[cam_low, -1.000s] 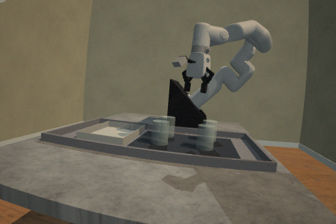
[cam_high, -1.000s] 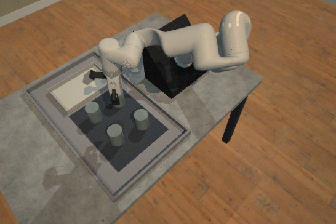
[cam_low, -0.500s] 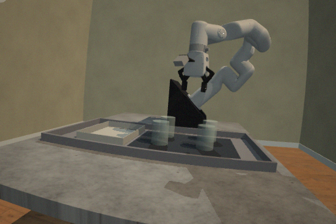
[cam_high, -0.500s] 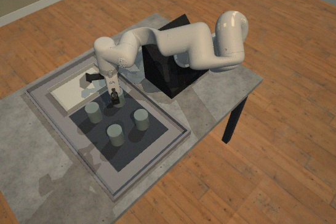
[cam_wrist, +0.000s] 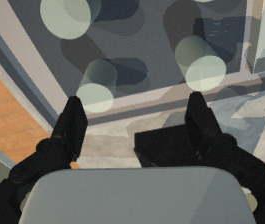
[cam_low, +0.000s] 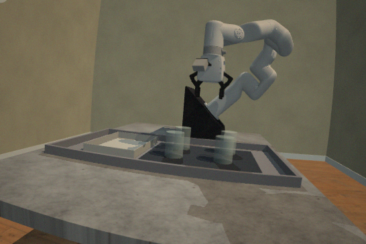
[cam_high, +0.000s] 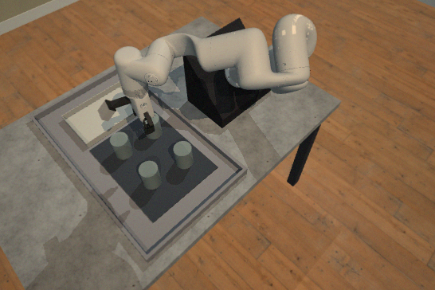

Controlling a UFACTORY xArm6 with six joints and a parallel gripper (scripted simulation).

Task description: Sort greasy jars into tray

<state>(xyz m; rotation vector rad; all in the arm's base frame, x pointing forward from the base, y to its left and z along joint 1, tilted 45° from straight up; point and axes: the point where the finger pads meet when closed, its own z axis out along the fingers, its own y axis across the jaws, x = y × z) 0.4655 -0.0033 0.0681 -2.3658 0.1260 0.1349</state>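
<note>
My hand is 10 mm short of the dark mat and 230 mm above it. From my hand the other things lie so: cream tray (40 mm ahead, 320 mm to the right, 230 mm below).
</note>
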